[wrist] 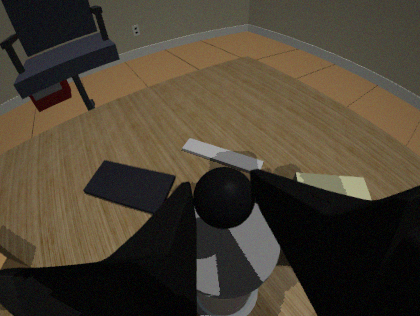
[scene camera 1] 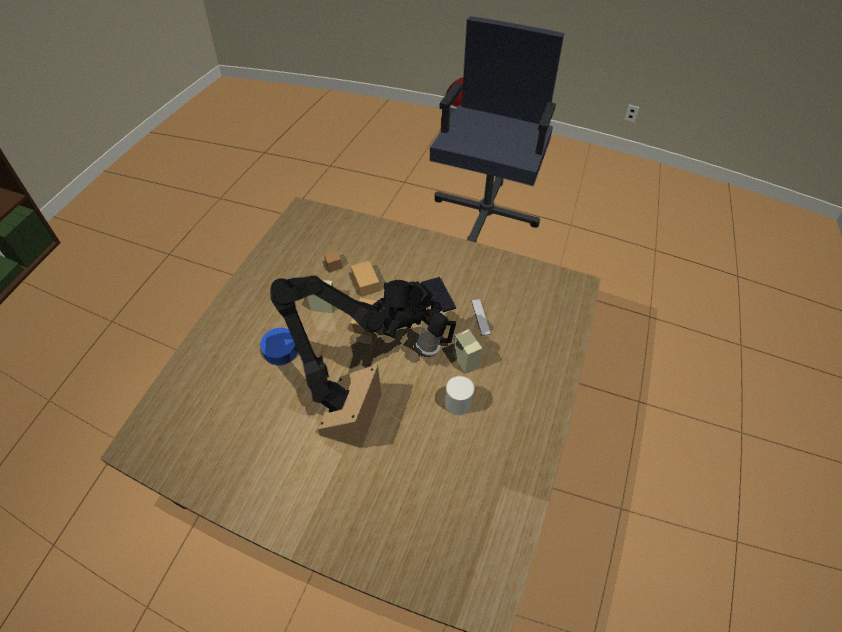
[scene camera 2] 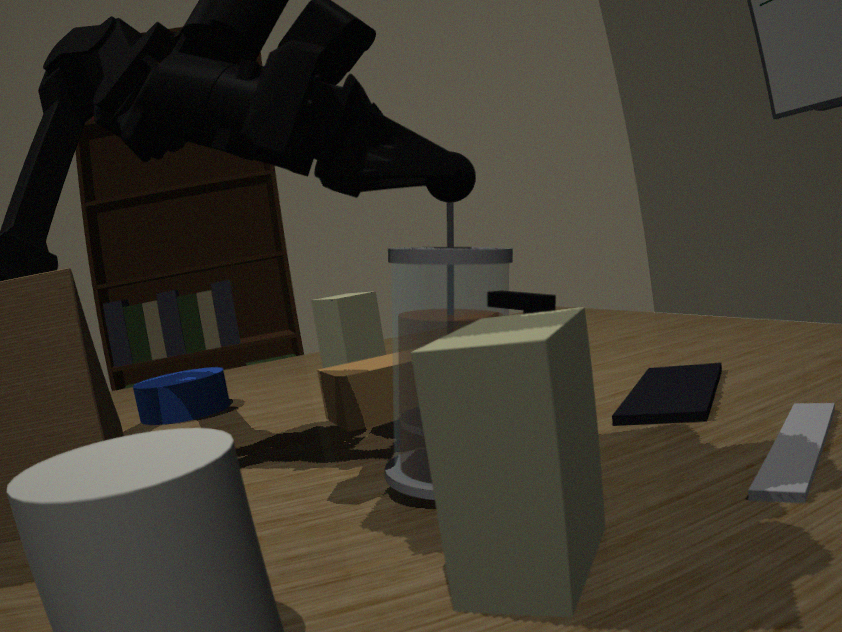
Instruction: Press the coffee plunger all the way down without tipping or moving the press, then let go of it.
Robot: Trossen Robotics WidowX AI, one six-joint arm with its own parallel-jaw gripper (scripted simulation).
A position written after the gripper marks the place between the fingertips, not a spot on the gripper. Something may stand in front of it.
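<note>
Gripper (scene camera 2: pixel 460 171). Coffee press (scene camera 2: pixel 436 291), (scene camera 1: pixel 427 344). Black plate (scene camera 2: pixel 672 394), (wrist: pixel 145 190). Blue disc (scene camera 2: pixel 187 395), (scene camera 1: pixel 277 345); out of frame in the wrist view. White cylinder (scene camera 1: pixel 459 390); wrist view misses it, hidden by the gripper.
</note>
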